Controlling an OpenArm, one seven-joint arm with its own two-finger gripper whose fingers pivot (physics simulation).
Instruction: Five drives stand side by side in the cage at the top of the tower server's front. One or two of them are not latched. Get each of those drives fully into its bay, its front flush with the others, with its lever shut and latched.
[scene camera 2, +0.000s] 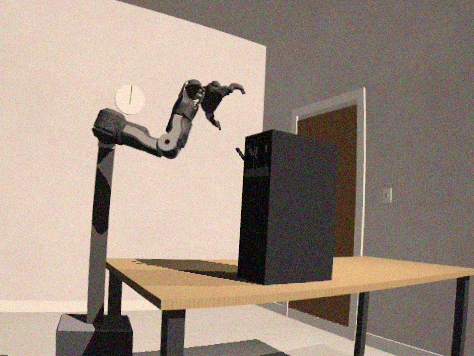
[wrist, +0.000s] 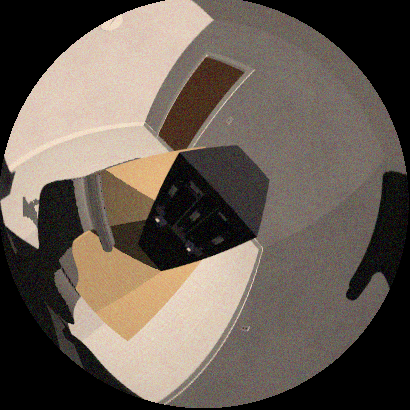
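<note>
The black tower server (scene camera 2: 300, 210) (wrist: 227, 175) stands upright on the table. The drive cage (scene camera 2: 257, 152) (wrist: 195, 215) is at the top of its front, dark and grainy. One thin lever (scene camera 2: 241, 153) sticks out from the cage front in the scene view. In the wrist view two bright lever tips (wrist: 158, 220) (wrist: 188, 249) show at the lower part of the cage; which bays they belong to and whether any drive stands proud is too dark to tell. My gripper (scene camera 2: 231, 110) (wrist: 204, 232) is open and empty, in the air in front of and above the cage, apart from the tower.
The wooden table (scene camera 2: 380, 270) (wrist: 110, 285) carries the tower, whose top (scene camera 2: 300, 137) is below my gripper. My arm's post (scene camera 2: 97, 240) stands beyond the table's left end. A brown door (scene camera 2: 345, 200) (wrist: 200, 105) is behind the tower, and a round clock (scene camera 2: 130, 99) (wrist: 112, 22) hangs on the pale wall.
</note>
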